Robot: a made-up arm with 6 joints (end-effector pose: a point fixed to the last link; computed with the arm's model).
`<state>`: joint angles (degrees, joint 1 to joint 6).
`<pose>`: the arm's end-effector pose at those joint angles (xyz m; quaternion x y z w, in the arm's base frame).
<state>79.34 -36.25 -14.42 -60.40 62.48 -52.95</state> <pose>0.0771 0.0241 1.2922 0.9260 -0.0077 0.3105 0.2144</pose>
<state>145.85 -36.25 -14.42 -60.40 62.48 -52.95</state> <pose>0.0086 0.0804 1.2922 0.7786 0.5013 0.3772 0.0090</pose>
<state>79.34 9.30 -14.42 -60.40 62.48 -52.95</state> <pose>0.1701 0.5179 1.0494 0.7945 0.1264 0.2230 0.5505</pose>
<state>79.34 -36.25 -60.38 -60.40 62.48 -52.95</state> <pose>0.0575 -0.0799 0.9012 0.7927 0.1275 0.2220 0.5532</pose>
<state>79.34 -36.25 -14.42 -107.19 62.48 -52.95</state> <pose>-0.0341 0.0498 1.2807 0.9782 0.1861 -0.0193 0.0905</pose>
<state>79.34 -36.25 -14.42 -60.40 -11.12 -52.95</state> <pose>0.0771 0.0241 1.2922 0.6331 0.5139 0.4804 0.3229</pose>
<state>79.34 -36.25 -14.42 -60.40 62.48 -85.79</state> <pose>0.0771 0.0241 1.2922 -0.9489 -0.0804 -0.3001 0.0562</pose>
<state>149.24 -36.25 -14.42 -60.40 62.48 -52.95</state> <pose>0.0038 0.0807 1.2922 -0.7635 -0.5242 -0.3773 0.0022</pose>
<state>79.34 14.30 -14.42 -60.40 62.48 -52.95</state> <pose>0.1774 0.5568 1.0004 0.7720 0.1402 0.2109 0.5830</pose>
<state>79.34 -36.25 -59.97 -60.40 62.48 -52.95</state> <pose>0.0580 -0.0777 0.9041 0.7945 0.1264 0.2230 0.5505</pose>
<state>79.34 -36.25 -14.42 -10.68 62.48 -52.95</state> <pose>0.1397 -0.0250 1.3839 0.7045 -0.2116 0.6040 0.3069</pose>
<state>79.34 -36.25 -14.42 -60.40 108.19 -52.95</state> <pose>0.0771 0.0241 1.2922 0.9236 -0.3444 0.1359 0.0995</pose>
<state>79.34 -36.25 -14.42 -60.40 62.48 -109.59</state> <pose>0.0771 0.0241 1.2922 -0.9169 -0.1405 -0.2770 0.2506</pose>
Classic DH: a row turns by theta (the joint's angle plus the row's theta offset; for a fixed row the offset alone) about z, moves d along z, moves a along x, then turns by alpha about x. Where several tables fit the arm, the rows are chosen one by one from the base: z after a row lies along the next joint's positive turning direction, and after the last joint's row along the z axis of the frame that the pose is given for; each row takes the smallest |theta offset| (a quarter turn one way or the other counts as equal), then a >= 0, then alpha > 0; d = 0 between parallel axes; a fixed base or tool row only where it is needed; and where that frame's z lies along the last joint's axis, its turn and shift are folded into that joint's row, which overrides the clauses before.
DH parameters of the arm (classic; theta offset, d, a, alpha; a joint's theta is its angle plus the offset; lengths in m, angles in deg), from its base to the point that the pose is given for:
joint 1: 0 0.5724 0 -90
joint 2: -90 0 0.805 180
joint 3: 0 0 0 -90
joint 4: 0 -0.5034 0 90
joint 5: 0 0.1444 0 -90
joint 6: 90 0 0 90
tool (fixed): -90 0 0 0

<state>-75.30 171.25 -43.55 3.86 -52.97 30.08</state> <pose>-0.2146 0.2502 0.0561 -0.5579 -0.4373 -0.5830 0.3971</pose>
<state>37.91 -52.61 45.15 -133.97 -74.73 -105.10</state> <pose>-0.5386 -0.2924 1.5740 -0.1009 -0.7554 -0.6469 0.0265</pose>
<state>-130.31 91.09 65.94 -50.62 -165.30 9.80</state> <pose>-0.8546 -0.8658 0.2421 0.8467 0.2243 0.2637 0.4039</pose>
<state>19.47 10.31 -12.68 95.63 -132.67 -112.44</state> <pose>0.6209 0.2345 1.3001 -0.0944 -0.1568 -0.7964 0.5763</pose>
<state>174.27 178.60 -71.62 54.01 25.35 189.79</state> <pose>0.2678 0.0584 0.2018 -0.3893 -0.2910 -0.4033 0.7753</pose>
